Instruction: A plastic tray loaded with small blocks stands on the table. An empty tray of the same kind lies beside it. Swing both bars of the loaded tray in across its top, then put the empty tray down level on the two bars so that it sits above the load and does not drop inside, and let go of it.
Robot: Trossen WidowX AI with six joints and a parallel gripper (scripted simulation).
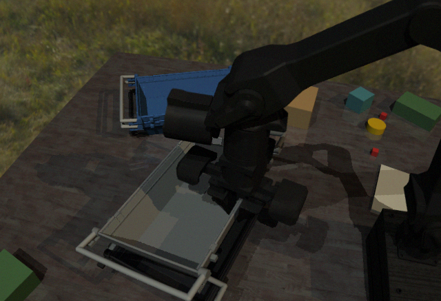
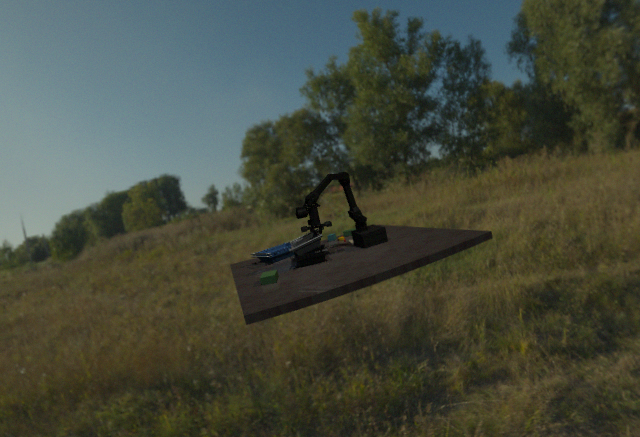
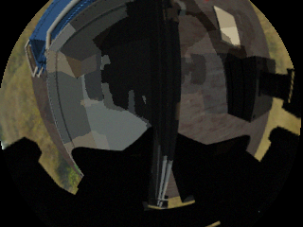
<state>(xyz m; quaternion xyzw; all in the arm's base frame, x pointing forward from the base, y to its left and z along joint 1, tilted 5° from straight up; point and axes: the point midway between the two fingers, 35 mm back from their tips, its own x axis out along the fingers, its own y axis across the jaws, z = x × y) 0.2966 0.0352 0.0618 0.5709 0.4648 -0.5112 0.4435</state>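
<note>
Now: gripper tip 80 mm short of the grey tray, 20 mm to the left of it and 10 mm below it. From my gripper tip the other things lie so: yellow disc (470 mm to the right, 270 mm behind, 100 mm below); tan block (470 mm to the right, 80 mm below, 60 mm behind); cream block (320 mm behind, 240 mm to the right, 110 mm below).
</note>
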